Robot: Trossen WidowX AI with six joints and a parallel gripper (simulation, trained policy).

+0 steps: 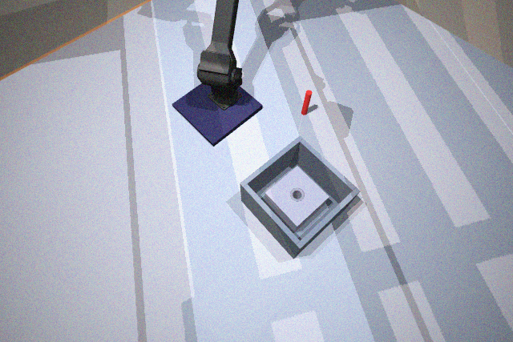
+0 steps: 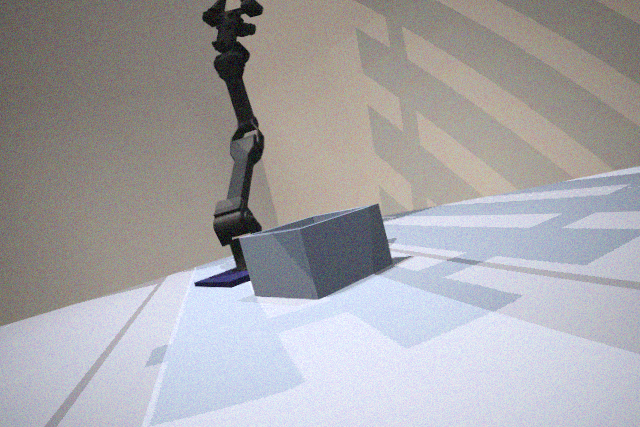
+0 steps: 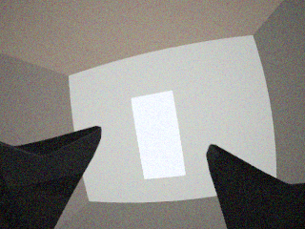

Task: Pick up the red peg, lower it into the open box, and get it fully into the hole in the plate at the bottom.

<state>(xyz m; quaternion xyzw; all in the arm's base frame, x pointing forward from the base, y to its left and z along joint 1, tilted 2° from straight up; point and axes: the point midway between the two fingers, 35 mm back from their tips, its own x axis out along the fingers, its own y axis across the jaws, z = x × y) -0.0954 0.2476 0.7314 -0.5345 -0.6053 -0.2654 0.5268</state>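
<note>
The red peg is 270 mm ahead of my gripper tip, 130 mm to the right of it and 740 mm below it. From my gripper tip the other things lie so: pale plate (410 mm ahead, 330 mm to the right, 730 mm below); grey box (410 mm ahead, 330 mm to the right, 750 mm below).
</note>
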